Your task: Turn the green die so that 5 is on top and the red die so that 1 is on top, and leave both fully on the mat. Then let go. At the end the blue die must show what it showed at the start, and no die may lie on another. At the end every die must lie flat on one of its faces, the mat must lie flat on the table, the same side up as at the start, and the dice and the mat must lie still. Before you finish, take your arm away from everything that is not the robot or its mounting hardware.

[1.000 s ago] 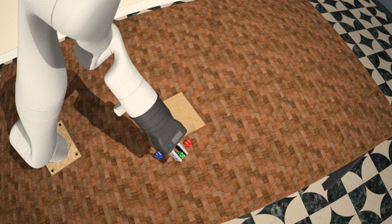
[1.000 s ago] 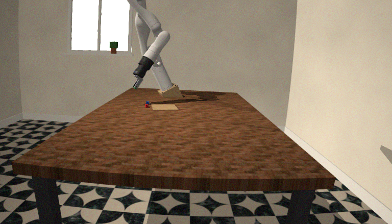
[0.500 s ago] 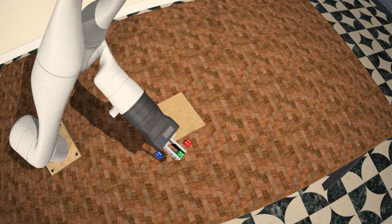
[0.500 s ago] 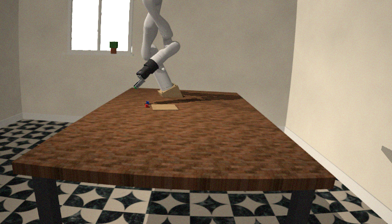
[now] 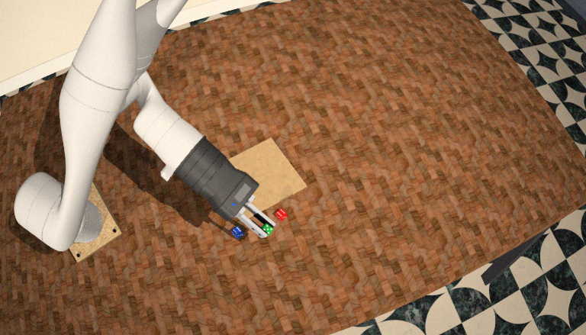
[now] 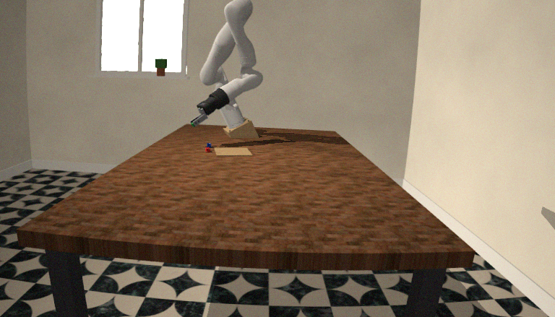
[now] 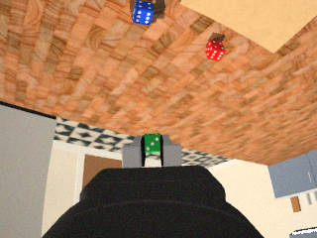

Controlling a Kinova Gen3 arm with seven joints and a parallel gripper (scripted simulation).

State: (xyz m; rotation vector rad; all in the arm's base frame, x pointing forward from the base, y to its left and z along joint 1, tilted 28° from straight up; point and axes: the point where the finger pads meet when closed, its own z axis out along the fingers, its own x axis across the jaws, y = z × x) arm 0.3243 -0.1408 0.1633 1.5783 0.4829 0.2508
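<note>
Right now my hand is 30 mm past the blue die, 60 mm to the right of it and 110 mm above it. Also, from my hand: tan mat (60 mm ahead, 150 mm to the left, 110 mm below); then green die (10 mm to the right, 10 mm below); then red die (60 mm ahead, 50 mm to the left, 110 mm below).
</note>
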